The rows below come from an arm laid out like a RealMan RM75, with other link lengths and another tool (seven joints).
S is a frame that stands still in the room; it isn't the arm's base.
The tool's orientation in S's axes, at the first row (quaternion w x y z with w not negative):
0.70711 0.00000 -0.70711 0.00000
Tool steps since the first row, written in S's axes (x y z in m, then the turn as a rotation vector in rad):
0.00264 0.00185 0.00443 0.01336 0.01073 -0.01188
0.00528 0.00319 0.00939 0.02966 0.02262 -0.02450
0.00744 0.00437 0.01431 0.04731 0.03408 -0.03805
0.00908 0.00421 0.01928 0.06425 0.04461 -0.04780
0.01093 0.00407 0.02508 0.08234 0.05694 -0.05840
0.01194 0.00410 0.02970 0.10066 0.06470 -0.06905
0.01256 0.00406 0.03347 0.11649 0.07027 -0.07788
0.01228 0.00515 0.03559 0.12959 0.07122 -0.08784
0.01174 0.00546 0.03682 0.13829 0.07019 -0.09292
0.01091 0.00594 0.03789 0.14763 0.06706 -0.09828
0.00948 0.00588 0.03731 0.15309 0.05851 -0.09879
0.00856 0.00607 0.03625 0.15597 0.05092 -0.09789
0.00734 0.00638 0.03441 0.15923 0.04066 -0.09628
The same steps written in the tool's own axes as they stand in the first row. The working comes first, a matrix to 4 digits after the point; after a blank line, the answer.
The tool's axes in the first row as the columns of a matrix, in S's axes (used below as rounded here):
0.0000 0.0000 -1.0000
0.0000 1.0000 0.0000
1.0000 0.0000 0.0000

0.00443 0.00185 -0.00264 -0.01188 0.01073 -0.01336
0.00939 0.00319 -0.00528 -0.02450 0.02262 -0.02966
0.01431 0.00437 -0.00744 -0.03805 0.03408 -0.04731
0.01928 0.00421 -0.00908 -0.04780 0.04461 -0.06425
0.02508 0.00407 -0.01093 -0.05840 0.05694 -0.08234
0.02970 0.00410 -0.01194 -0.06905 0.06470 -0.10066
0.03347 0.00406 -0.01256 -0.07788 0.07027 -0.11649
0.03559 0.00515 -0.01228 -0.08784 0.07122 -0.12959
0.03682 0.00546 -0.01174 -0.09292 0.07019 -0.13829
0.03789 0.00594 -0.01091 -0.09828 0.06706 -0.14763
0.03731 0.00588 -0.00948 -0.09879 0.05851 -0.15309
0.03625 0.00607 -0.00856 -0.09789 0.05092 -0.15597
0.03441 0.00638 -0.00734 -0.09628 0.04066 -0.15923

